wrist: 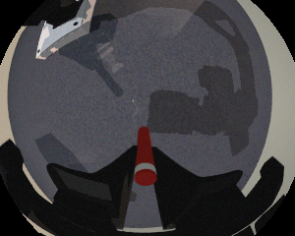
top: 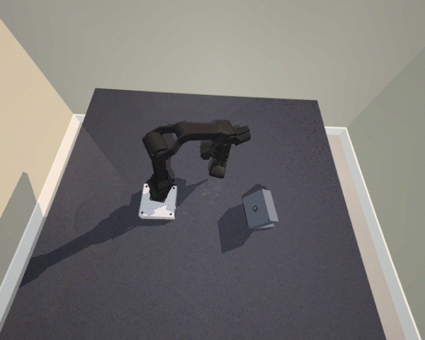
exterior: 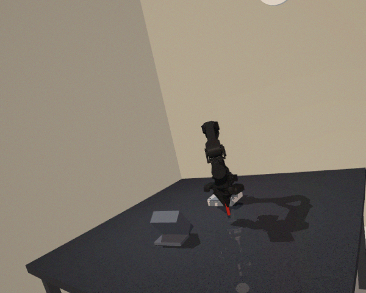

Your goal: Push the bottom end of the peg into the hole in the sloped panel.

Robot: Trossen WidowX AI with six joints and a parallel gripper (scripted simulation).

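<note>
The sloped panel is 19 cm ahead of my gripper tip, 16 cm to the right of it and 1 cm below it. The rest, counted from my gripper tip: red peg (2 cm above); low grey foot (21 cm ahead, 16 cm to the right, 8 cm below).
</note>
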